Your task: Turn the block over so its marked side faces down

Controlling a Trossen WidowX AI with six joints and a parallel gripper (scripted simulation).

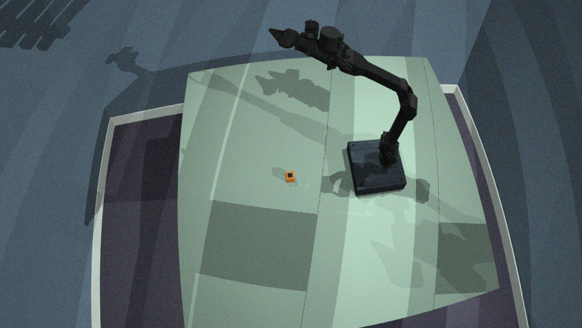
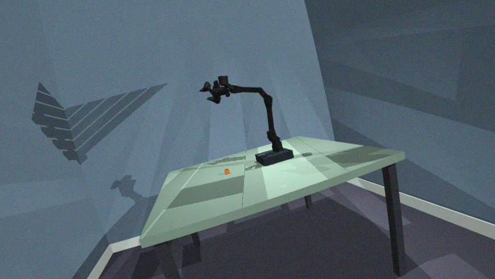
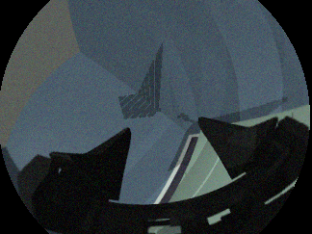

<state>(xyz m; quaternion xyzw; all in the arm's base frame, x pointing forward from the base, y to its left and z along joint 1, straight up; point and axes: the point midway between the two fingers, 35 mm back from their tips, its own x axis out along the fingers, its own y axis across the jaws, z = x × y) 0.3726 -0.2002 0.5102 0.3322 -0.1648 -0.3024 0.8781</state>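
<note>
The orange block lies 54 cm below my gripper tip, 23 cm to the left of it and 1 cm behind it.
</note>
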